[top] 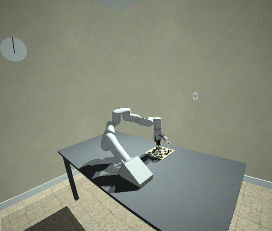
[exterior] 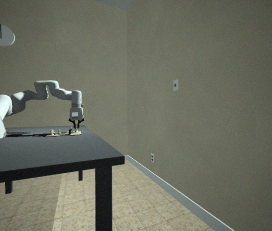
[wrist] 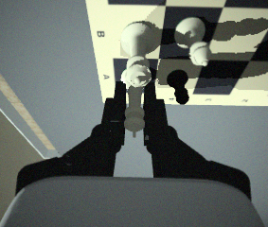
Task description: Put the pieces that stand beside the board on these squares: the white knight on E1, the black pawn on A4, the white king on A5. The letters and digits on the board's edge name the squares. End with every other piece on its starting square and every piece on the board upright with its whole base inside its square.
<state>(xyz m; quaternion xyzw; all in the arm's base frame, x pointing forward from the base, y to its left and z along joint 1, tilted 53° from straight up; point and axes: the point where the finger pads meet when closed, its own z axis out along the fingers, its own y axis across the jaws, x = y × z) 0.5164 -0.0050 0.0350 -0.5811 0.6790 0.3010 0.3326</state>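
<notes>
My gripper is now 10 mm above the white king. Also, from my hand: black pawn: 40 mm behind, 30 mm below; white knight: 170 mm behind, 130 mm to the right, 30 mm below; chessboard: 80 mm behind, 70 mm to the right, 50 mm below.
</notes>
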